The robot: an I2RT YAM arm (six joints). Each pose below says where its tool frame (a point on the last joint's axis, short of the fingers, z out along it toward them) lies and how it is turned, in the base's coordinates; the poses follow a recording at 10 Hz.
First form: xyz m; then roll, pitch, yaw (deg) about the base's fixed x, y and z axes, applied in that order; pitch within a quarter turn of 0, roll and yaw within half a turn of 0.
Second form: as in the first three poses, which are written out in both.
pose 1, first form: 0.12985 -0.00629 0.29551 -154.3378 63.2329 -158.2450
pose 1, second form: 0.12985 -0.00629 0.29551 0.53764 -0.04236 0.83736 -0.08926
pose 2, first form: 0.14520 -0.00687 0.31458 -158.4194 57.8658 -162.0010
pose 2, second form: 0.14520 -0.00687 0.31458 0.49501 -0.04502 0.86330 -0.08749
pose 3, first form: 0.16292 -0.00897 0.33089 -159.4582 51.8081 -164.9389
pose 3, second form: 0.16292 -0.00897 0.33089 0.44718 -0.03878 0.88769 -0.10267
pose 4, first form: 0.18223 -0.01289 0.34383 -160.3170 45.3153 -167.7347
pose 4, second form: 0.18223 -0.01289 0.34383 0.39423 -0.03167 0.91107 -0.11628
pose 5, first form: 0.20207 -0.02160 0.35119 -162.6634 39.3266 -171.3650
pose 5, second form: 0.20207 -0.02160 0.35119 0.34239 -0.01951 0.93211 -0.11648
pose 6, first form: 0.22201 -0.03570 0.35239 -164.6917 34.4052 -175.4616
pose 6, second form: 0.22201 -0.03570 0.35239 0.29792 0.00187 0.94757 -0.11553
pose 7, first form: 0.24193 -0.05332 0.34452 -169.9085 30.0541 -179.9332
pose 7, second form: 0.24193 -0.05332 0.34452 0.25832 0.02224 0.96207 -0.08479
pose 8, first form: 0.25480 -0.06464 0.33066 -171.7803 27.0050 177.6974
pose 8, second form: 0.25480 -0.06464 0.33066 0.23144 0.03622 0.96933 -0.07435
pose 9, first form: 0.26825 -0.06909 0.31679 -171.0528 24.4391 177.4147
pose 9, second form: 0.26825 -0.06909 0.31679 0.20924 0.03849 0.97375 -0.08097
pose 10, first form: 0.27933 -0.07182 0.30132 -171.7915 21.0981 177.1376
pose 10, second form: 0.27933 -0.07182 0.30132 0.18079 0.03759 0.97994 -0.07490
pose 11, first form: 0.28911 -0.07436 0.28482 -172.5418 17.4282 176.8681
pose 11, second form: 0.28911 -0.07436 0.28482 0.14937 0.03680 0.98573 -0.06840
